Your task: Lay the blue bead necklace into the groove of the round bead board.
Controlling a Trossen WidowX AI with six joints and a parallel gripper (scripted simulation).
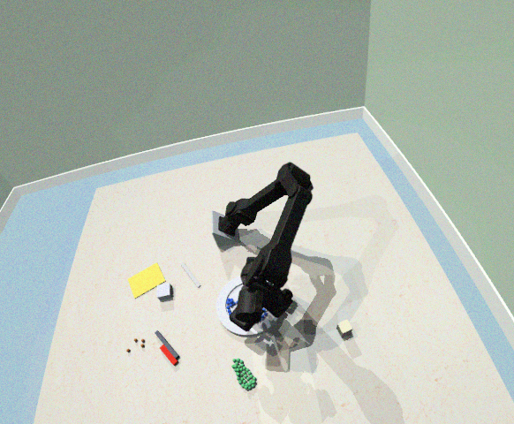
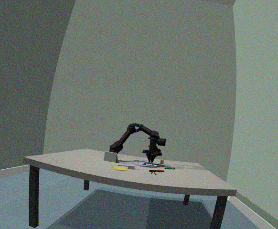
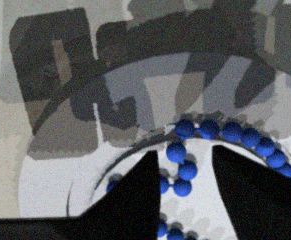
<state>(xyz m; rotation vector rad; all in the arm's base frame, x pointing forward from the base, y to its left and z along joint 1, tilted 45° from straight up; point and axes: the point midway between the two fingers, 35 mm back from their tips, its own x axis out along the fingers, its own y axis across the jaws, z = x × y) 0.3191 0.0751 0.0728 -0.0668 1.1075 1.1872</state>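
My gripper tip is now 40 mm to the left of the round bead board, 40 mm past it and 20 mm above it. The rest, counted from my gripper tip: grey tool 290 mm to the right, 90 mm ahead, 20 mm below; then cream cube 220 mm to the left, 80 mm ahead, 10 mm below; then stick 240 mm to the right, 170 mm behind, 20 mm below.
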